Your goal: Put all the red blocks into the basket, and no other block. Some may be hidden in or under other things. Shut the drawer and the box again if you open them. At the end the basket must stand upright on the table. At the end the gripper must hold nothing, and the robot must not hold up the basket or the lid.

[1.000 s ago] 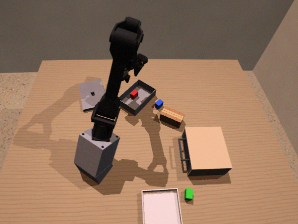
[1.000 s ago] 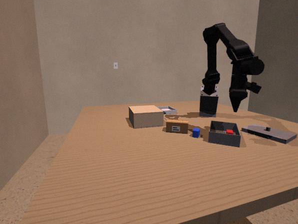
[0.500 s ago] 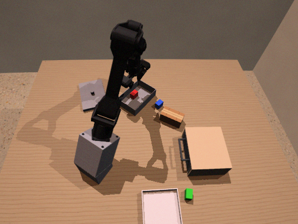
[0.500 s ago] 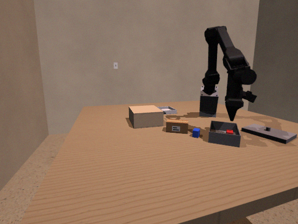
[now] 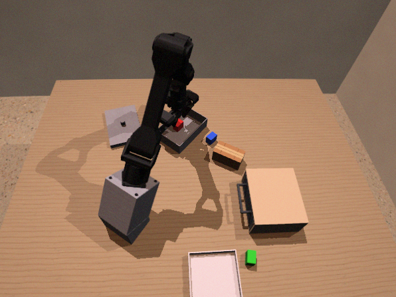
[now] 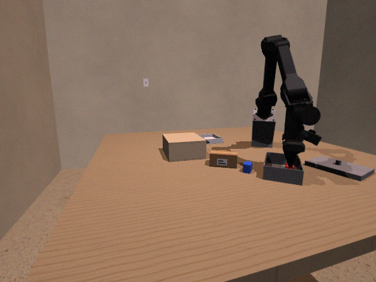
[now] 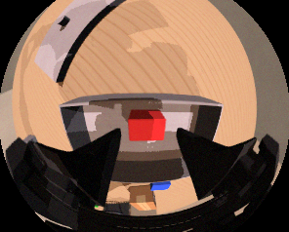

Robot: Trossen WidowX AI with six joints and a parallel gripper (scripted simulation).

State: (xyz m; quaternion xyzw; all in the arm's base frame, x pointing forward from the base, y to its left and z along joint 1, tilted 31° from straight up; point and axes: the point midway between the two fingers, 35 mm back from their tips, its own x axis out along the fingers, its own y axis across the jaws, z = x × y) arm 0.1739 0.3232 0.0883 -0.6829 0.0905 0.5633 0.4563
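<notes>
Right now my hand is 58 cm to the left of the white tray, 7 cm short of it and 6 cm above it. Round my hand: knobbed lid (23 cm behind, 6 cm below, 2 cm to the left); then blue block (13 cm ahead, 7 cm to the right, 6 cm below); then brown crate (18 cm ahead, 17 cm to the right, 4 cm below).
</notes>
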